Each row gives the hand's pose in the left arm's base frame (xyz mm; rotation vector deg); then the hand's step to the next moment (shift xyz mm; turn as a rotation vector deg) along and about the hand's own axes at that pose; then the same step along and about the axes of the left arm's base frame.
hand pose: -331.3 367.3 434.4 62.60 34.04 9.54
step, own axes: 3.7 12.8 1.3 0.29 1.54 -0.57
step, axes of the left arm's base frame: 5.8 6.5 10.2 0.18 1.28 1.05
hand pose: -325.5 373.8 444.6 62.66 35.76 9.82
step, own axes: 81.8 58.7 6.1 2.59 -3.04 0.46
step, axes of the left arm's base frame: 80.1 57.5 21.2 1.86 -0.67 -3.50
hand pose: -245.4 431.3 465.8 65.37 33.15 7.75
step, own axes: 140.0 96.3 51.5 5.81 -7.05 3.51
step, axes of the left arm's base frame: 162.1 53.3 49.1 5.36 -3.62 -7.35
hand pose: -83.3 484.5 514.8 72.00 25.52 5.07
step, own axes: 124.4 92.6 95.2 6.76 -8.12 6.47
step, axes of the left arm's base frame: 165.1 -18.1 74.3 7.14 -6.33 -7.91
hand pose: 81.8 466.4 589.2 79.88 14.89 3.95
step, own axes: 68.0 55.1 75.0 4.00 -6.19 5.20
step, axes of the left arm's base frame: 88.3 -48.7 55.8 4.38 -5.31 -5.83
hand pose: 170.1 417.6 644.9 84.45 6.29 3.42
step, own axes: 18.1 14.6 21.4 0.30 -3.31 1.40
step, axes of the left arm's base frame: 20.7 -17.8 15.8 0.36 -1.67 -3.17
